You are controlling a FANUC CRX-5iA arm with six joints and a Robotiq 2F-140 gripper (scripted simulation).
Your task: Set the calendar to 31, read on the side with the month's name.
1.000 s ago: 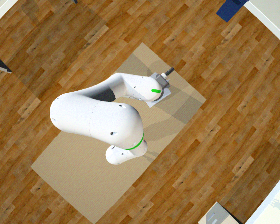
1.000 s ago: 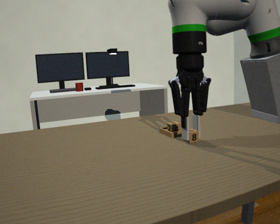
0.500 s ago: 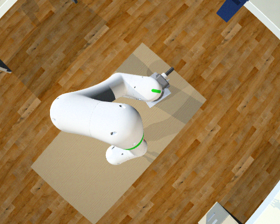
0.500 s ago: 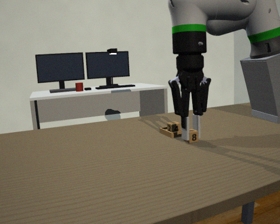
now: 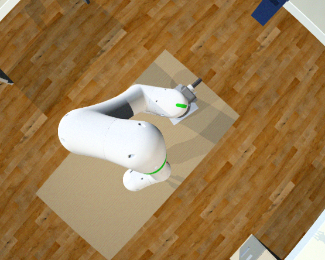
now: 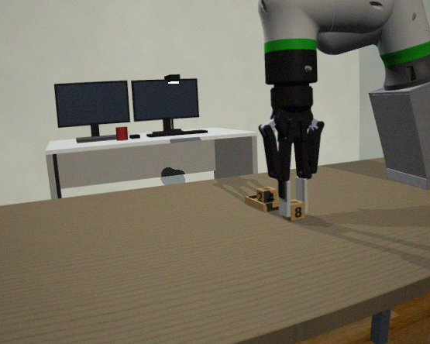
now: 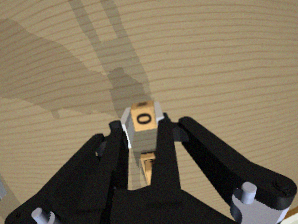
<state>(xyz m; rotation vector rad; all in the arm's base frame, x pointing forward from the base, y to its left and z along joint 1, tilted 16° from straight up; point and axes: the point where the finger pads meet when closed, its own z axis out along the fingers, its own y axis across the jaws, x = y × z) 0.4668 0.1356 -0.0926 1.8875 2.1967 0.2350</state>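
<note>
Now: hand 30 mm above the wooden number cube. Round my hand: small wooden tray 110 mm to the right, 30 mm below, 20 mm ahead.
</note>
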